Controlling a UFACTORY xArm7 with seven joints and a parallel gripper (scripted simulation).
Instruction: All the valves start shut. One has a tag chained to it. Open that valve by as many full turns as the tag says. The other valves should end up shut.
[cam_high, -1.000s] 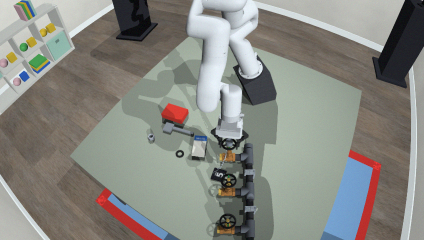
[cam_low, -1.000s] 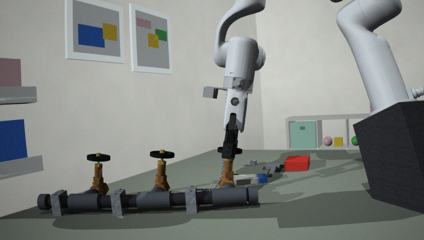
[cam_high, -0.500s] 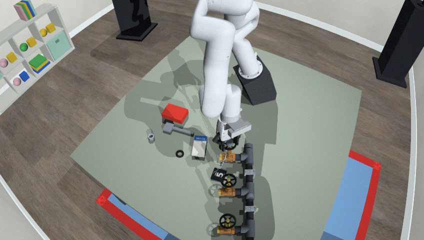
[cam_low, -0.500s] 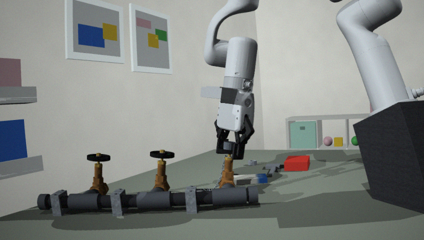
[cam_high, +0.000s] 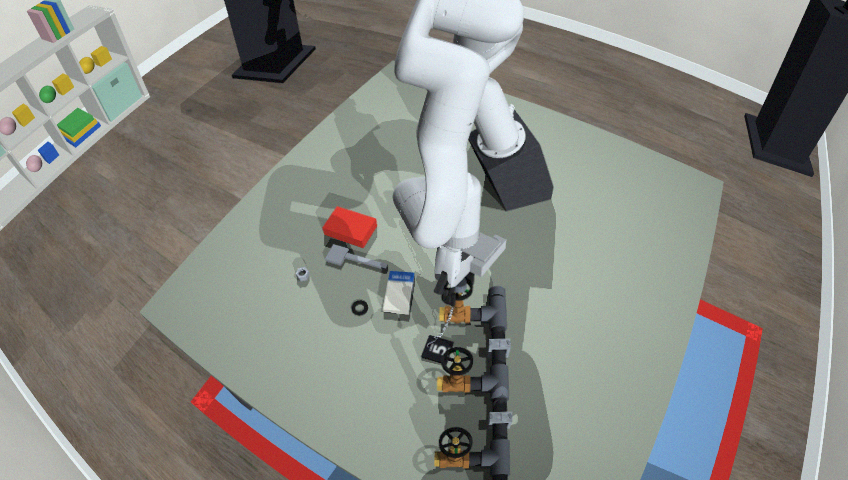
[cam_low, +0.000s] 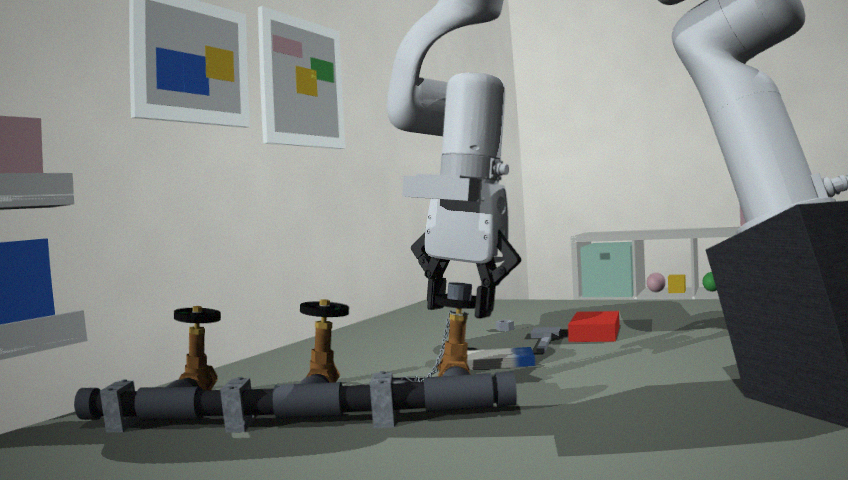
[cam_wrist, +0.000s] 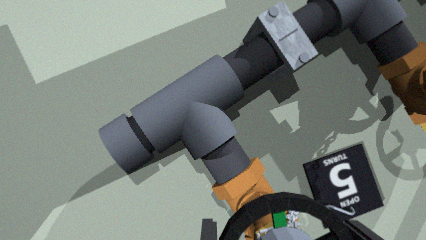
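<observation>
Right now my hand is 2 cm below the grey cap. The rest, counted from my hand: black washer (5 cm ahead, 23 cm to the right, 12 cm below); blue box (1 cm behind, 15 cm to the right, 11 cm below); black tag (10 cm ahead, 2 cm to the right, 12 cm below).
</observation>
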